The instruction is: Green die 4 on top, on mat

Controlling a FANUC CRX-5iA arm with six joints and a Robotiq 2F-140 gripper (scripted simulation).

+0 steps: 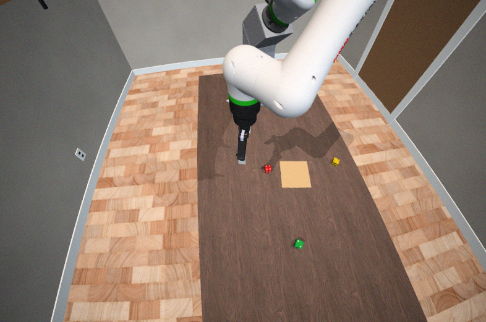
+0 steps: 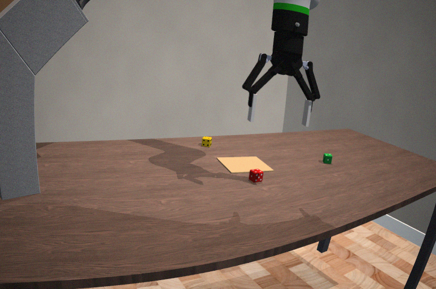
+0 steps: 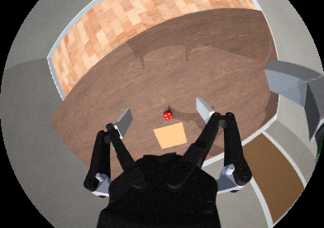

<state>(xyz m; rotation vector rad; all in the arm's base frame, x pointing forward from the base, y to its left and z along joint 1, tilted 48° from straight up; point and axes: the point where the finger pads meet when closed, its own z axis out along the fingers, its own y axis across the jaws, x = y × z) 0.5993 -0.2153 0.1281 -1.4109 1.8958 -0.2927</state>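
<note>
The green die lies 350 mm ahead of my hand, 210 mm to the left of it and 190 mm below it. The rest, counted from my hand: tan mat 240 mm to the left, 200 mm below, 40 mm ahead; then yellow die 460 mm to the left, 190 mm below, 20 mm behind; then red die 190 mm below, 110 mm to the left, 10 mm ahead.
</note>
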